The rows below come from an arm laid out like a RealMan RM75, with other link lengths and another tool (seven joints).
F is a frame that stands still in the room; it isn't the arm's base.
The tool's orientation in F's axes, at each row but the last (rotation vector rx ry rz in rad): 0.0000, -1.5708, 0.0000; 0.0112, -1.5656, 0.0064; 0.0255, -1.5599, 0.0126; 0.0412, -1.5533, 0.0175; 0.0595, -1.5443, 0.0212; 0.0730, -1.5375, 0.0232; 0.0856, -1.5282, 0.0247; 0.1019, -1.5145, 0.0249; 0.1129, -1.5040, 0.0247; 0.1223, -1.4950, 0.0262; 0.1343, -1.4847, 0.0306; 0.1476, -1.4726, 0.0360
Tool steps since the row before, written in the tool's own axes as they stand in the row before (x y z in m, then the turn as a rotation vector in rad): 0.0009, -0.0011, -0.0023, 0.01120, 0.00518, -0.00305; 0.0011, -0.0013, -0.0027, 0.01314, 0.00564, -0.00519; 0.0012, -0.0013, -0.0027, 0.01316, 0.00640, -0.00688; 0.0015, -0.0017, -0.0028, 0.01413, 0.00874, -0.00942; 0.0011, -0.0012, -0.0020, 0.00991, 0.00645, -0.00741; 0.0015, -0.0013, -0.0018, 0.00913, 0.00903, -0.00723; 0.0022, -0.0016, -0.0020, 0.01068, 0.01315, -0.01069; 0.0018, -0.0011, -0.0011, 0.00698, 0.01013, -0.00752; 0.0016, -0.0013, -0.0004, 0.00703, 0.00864, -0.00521; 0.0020, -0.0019, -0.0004, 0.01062, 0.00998, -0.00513; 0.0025, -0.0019, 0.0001, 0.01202, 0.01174, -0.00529; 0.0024, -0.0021, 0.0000, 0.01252, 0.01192, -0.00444
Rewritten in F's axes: 0.0023, -0.0011, 0.0009, 0.00305, 0.00518, 0.01120; 0.0027, -0.0013, 0.0011, 0.00519, 0.00566, 0.01313; 0.0027, -0.0012, 0.0012, 0.00687, 0.00646, 0.01314; 0.0029, -0.0016, 0.0014, 0.00933, 0.00888, 0.01410; 0.0021, -0.0011, 0.0010, 0.00733, 0.00659, 0.00988; 0.0019, -0.0012, 0.0014, 0.00697, 0.00918, 0.00919; 0.0022, -0.0015, 0.0021, 0.01020, 0.01347, 0.01076; 0.0013, -0.0011, 0.0017, 0.00707, 0.01038, 0.00709; 0.0006, -0.0013, 0.0015, 0.00491, 0.00868, 0.00719; 0.0007, -0.0020, 0.0018, 0.00498, 0.00980, 0.01086; 0.0003, -0.0021, 0.0024, 0.00508, 0.01148, 0.01236; 0.0005, -0.0022, 0.0022, 0.00427, 0.01152, 0.01295
